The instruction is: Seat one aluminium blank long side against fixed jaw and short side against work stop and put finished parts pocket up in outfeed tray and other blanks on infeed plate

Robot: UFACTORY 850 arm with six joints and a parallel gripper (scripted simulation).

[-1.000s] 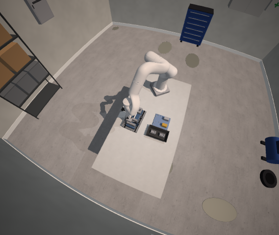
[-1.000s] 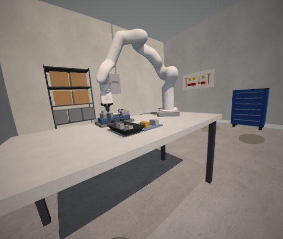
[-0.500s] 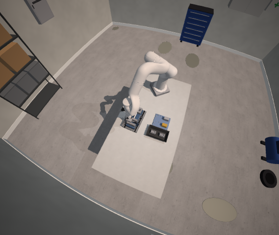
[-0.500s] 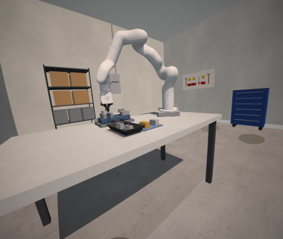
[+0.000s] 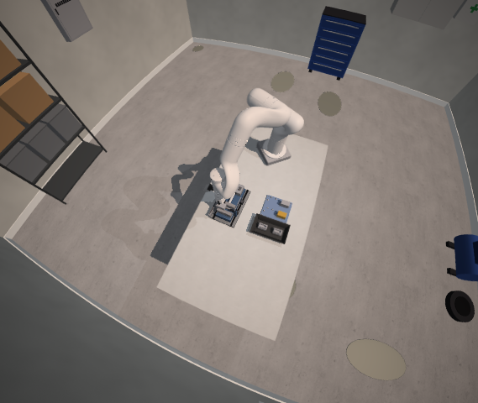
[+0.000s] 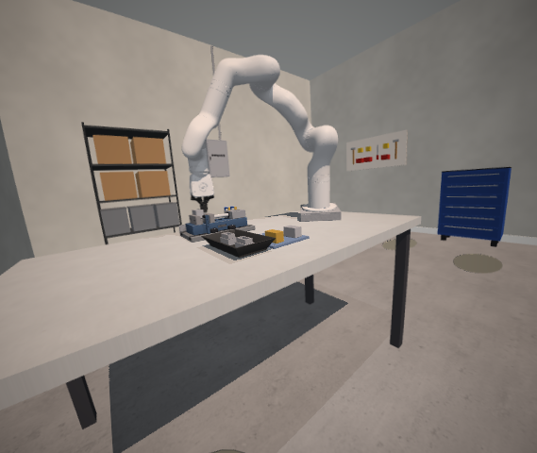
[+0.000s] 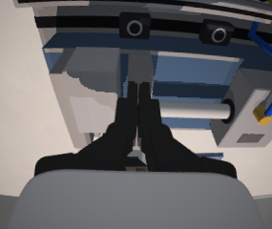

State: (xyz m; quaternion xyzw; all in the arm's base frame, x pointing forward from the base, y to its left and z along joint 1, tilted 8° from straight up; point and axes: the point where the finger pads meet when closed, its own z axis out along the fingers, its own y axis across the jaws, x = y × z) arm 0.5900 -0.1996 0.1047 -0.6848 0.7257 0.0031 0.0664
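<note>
The grey jaw block is 40 mm below my hand and 30 mm to the left of it. From my hand the other things lie so: silver rod 60 mm behind, 40 mm to the left, 40 mm below; then vise 80 mm below, 40 mm to the left, 40 mm behind; then dark work stop rod 80 mm to the left, 30 mm below, 30 mm ahead.
</note>
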